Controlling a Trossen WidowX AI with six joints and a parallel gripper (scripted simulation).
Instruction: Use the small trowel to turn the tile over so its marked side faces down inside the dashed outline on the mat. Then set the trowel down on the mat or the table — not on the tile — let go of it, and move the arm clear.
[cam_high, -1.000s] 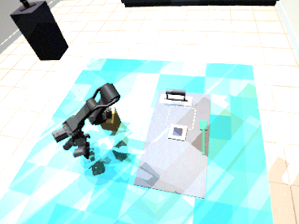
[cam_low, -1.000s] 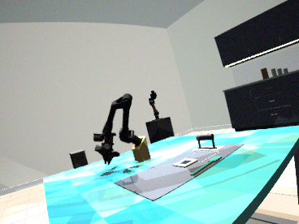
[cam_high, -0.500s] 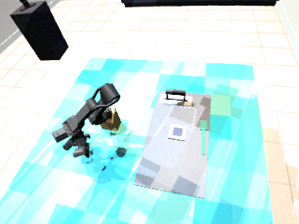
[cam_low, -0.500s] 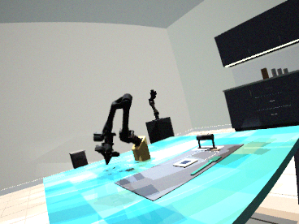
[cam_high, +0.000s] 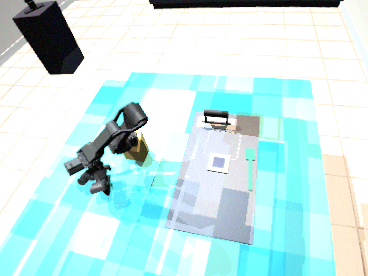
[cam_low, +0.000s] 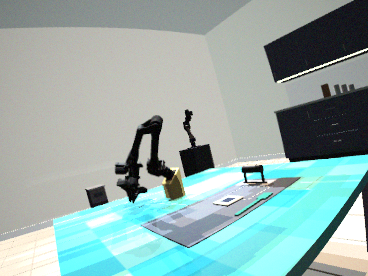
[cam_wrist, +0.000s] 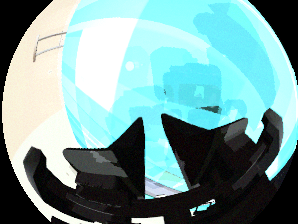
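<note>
My gripper tip is 45 cm short of the white tile, 22 cm to the right of it and 3 cm above it. Also, from my gripper tip: grey mat 45 cm ahead, 21 cm to the left, 6 cm below; then teal tool 59 cm ahead, 22 cm to the left, 3 cm below.
</note>
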